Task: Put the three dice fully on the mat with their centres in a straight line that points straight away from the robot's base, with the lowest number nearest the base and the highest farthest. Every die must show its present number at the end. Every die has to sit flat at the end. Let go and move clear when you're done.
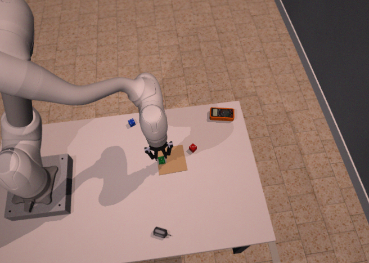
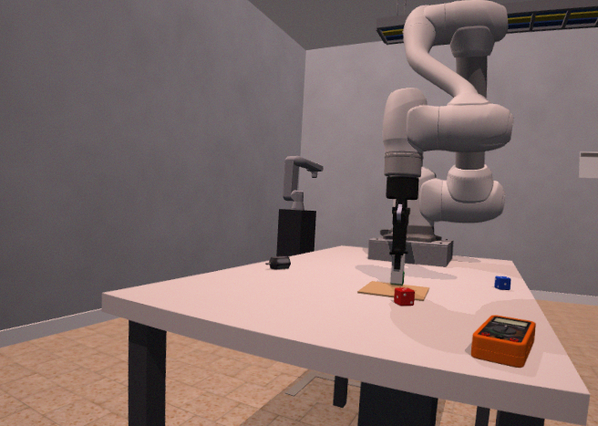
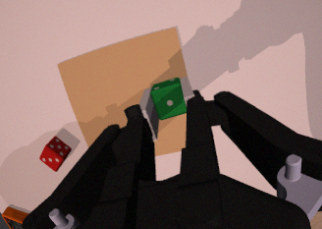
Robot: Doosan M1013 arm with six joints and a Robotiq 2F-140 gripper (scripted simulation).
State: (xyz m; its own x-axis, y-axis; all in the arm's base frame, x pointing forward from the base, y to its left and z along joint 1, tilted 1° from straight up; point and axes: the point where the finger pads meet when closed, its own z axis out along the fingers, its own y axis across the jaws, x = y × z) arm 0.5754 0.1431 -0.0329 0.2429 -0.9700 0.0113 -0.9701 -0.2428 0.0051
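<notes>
The green die is 20 mm below my hand. The rest, counted from my hand: red die: 160 mm ahead, 70 mm to the left, 30 mm below; tan mat: 50 mm ahead, 40 mm below, 10 mm to the left; blue die: 220 mm to the left, 170 mm behind, 30 mm below.
</notes>
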